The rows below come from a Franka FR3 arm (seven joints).
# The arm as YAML. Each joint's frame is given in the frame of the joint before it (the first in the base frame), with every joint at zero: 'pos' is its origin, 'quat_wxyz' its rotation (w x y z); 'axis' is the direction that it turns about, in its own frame. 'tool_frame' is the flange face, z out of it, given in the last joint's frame.
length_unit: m
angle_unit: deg
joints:
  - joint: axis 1
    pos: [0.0, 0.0, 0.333]
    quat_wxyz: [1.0, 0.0, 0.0, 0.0]
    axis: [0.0, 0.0, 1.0]
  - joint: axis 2
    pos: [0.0, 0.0, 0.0]
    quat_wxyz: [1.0, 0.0, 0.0, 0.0]
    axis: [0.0, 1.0, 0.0]
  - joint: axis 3
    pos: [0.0, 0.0, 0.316]
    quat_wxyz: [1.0, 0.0, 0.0, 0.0]
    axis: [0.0, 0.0, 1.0]
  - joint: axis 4
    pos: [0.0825, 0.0, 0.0]
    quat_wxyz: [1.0, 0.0, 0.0, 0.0]
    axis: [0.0, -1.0, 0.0]
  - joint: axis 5
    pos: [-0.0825, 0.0, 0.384]
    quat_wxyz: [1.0, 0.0, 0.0, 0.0]
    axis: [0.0, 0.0, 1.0]
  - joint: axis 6
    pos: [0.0, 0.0, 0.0]
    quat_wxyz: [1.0, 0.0, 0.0, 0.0]
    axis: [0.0, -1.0, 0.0]
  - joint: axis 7
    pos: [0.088, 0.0, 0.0]
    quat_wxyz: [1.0, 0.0, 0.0, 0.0]
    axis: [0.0, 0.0, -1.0]
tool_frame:
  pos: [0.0, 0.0, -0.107]
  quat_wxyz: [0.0, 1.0, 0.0, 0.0]
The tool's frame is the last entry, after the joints.
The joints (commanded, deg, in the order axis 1, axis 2, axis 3, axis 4, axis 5, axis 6, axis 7), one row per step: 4.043, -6.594, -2.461, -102.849, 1.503, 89.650, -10.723; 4.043, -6.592, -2.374, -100.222, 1.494, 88.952, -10.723; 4.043, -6.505, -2.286, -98.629, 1.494, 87.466, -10.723; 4.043, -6.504, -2.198, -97.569, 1.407, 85.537, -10.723; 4.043, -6.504, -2.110, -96.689, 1.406, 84.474, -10.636; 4.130, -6.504, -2.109, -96.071, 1.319, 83.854, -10.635; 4.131, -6.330, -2.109, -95.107, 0.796, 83.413, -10.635; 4.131, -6.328, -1.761, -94.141, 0.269, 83.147, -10.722; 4.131, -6.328, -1.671, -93.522, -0.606, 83.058, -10.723; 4.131, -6.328, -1.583, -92.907, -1.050, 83.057, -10.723
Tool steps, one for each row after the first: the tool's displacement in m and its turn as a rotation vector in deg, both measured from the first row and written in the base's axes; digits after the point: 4 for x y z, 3 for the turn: 0.0016, 0.0008, 0.0204, 0.038, -1.927, 0.096; 0.0004, 0.0016, 0.0306, 0.029, -1.949, 0.222; -0.0026, 0.0022, 0.0365, -0.090, -1.083, 0.366; -0.0042, 0.0030, 0.0422, -0.115, -0.899, 0.394; -0.0052, 0.0036, 0.0463, -0.201, -0.900, 0.497; -0.0047, 0.0025, 0.0519, -0.719, -1.266, 0.499; -0.0049, 0.0047, 0.0593, -1.248, -1.988, 0.918; -0.0049, 0.0037, 0.0641, -2.112, -2.548, 0.977; -0.0048, 0.0036, 0.0691, -2.542, -3.179, 1.036
